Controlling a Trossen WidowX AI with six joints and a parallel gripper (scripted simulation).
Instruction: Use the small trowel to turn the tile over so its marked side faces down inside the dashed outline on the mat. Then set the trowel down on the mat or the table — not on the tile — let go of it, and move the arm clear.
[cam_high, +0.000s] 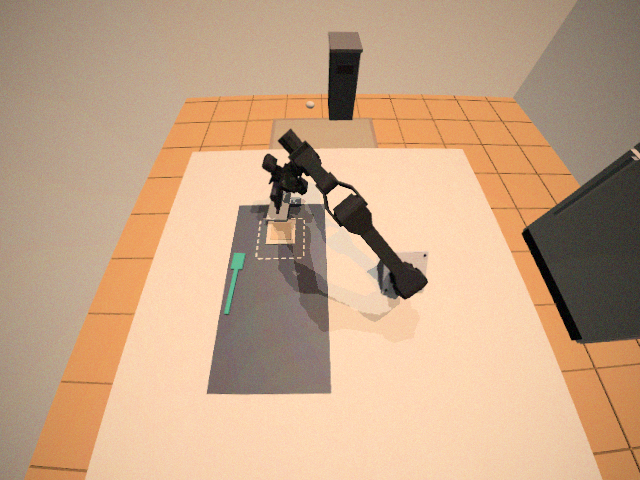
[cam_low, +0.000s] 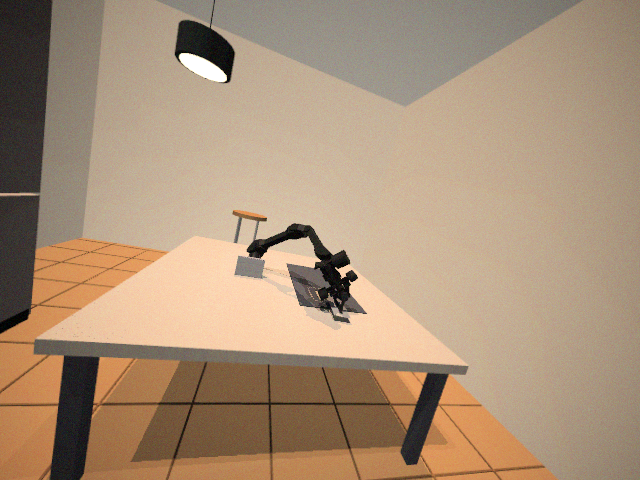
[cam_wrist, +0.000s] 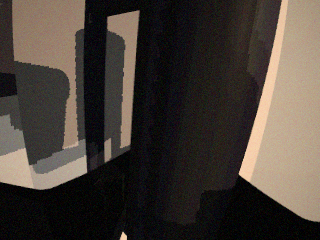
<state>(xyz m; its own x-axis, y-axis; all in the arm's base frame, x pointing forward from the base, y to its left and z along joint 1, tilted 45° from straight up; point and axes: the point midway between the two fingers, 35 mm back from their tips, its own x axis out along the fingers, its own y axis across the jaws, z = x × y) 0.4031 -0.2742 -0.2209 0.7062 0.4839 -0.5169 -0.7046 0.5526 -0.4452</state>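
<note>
Now: gripper tip 11 cm short of the green trowel, 33 cm to the right of it and 7 cm above it. The rest, counted from my gripper tip: tile: 3 cm behind, 16 cm to the left, 7 cm below; then dark grey mat: 3 cm behind, 35 cm to the left, 9 cm below.
</note>
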